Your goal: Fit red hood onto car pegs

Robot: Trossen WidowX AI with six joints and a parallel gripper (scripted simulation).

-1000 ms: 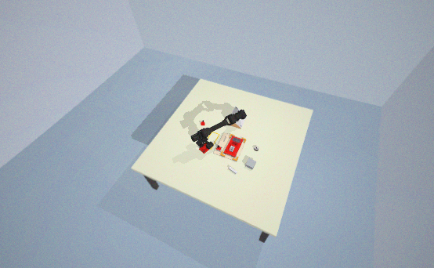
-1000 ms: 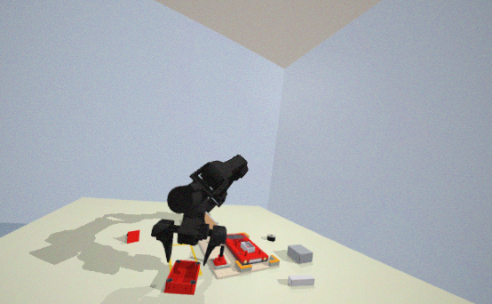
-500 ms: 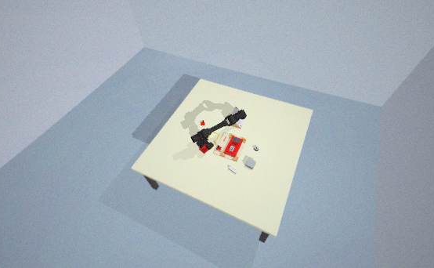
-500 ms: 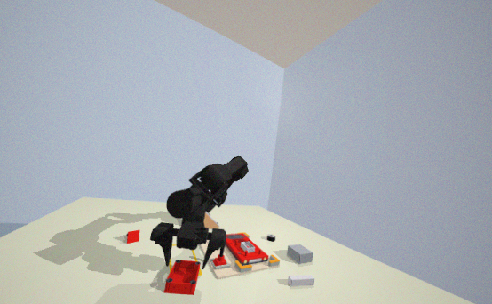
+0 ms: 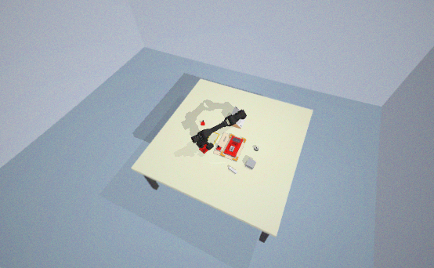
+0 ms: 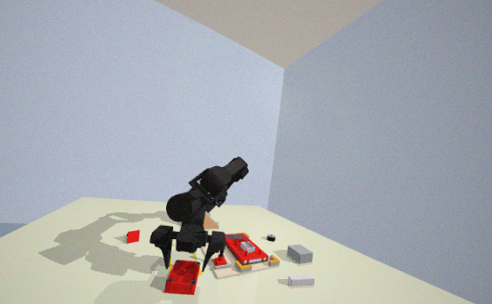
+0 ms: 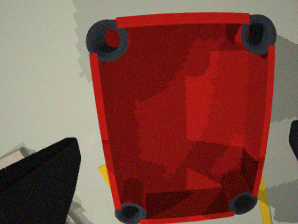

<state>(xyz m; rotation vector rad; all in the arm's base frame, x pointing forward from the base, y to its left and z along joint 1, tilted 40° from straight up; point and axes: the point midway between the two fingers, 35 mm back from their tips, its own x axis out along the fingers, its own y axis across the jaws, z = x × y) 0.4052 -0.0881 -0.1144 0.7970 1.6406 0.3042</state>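
The red hood is 20 mm below my gripper tip. Round my gripper tip: small black cylinder 180 mm behind, 430 mm to the left, 20 mm below; then pale grey bar 110 mm ahead, 320 mm to the left, 20 mm below; then grey engine block 80 mm behind, 240 mm to the left.
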